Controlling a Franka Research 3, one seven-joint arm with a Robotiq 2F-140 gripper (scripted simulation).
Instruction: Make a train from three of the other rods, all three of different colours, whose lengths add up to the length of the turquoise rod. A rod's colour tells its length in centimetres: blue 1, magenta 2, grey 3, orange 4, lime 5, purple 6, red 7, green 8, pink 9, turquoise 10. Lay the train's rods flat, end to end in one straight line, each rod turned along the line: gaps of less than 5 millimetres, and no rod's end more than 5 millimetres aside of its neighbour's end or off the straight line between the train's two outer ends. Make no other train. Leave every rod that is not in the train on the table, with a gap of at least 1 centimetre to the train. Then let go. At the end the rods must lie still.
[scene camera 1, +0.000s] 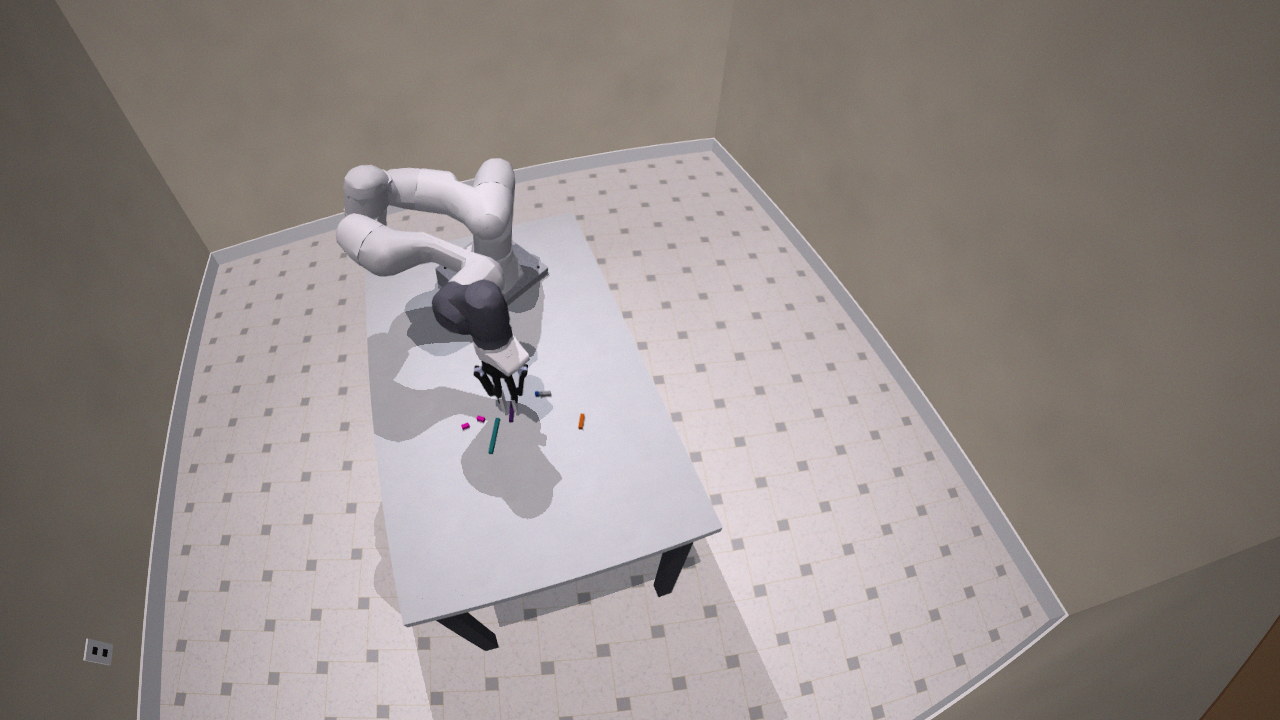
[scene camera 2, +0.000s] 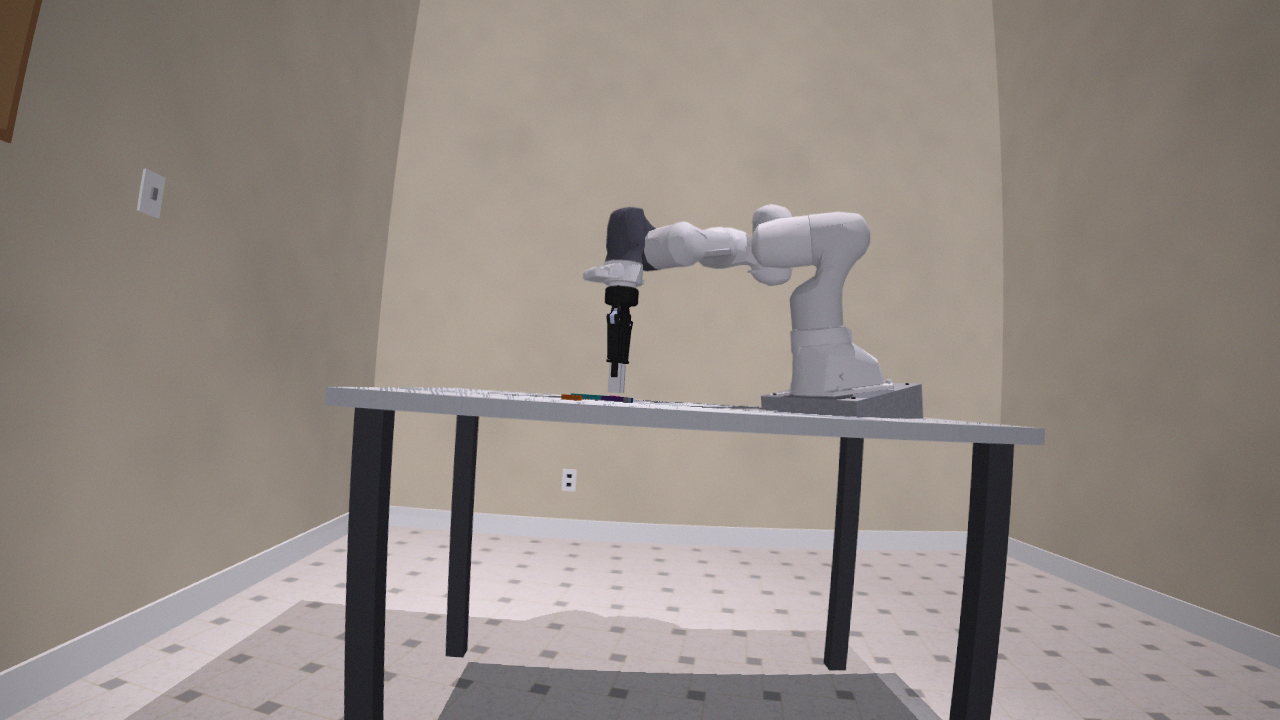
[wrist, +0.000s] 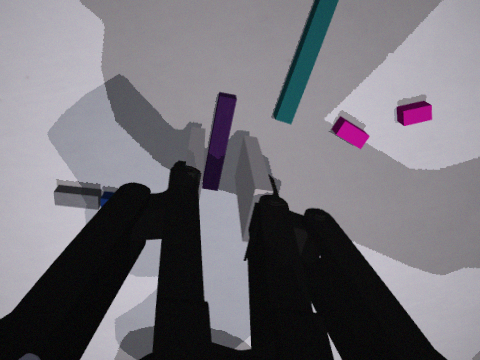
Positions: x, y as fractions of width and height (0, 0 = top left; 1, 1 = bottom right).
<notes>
I see my gripper (scene camera 2: 0.48, 0.55), a purple rod (wrist: 0.47, 0.29) and a grey rod (wrist: 0.15, 0.55).
My gripper also shows in the wrist view (wrist: 0.46, 0.43).
</notes>
